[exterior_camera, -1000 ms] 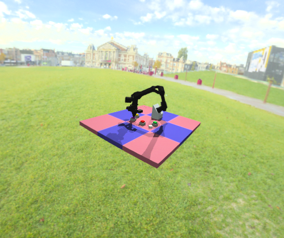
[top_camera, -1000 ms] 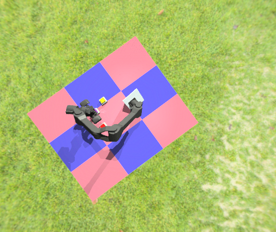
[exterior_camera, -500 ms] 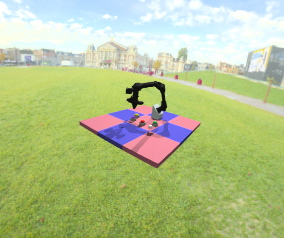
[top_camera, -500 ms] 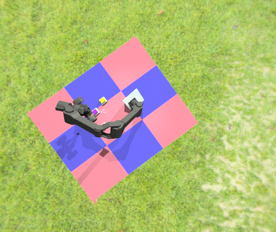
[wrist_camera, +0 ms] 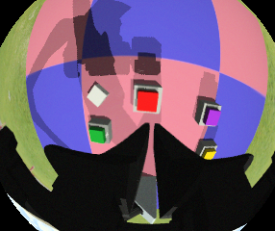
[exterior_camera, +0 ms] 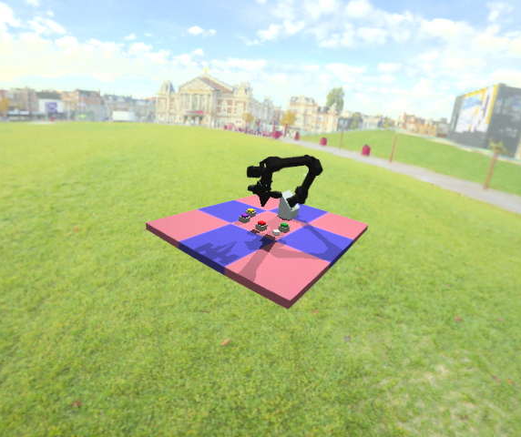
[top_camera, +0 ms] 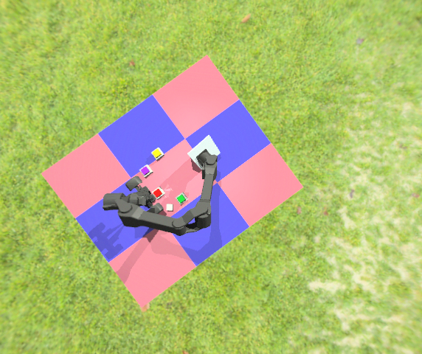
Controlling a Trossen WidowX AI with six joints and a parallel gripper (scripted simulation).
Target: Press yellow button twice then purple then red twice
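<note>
The red button is 9 cm below my gripper tip. Round my gripper tip: green button: 8 cm behind, 11 cm to the left, 9 cm below; then white block: 10 cm to the left, 12 cm below; then purple button: 3 cm behind, 13 cm to the right, 9 cm below.
</note>
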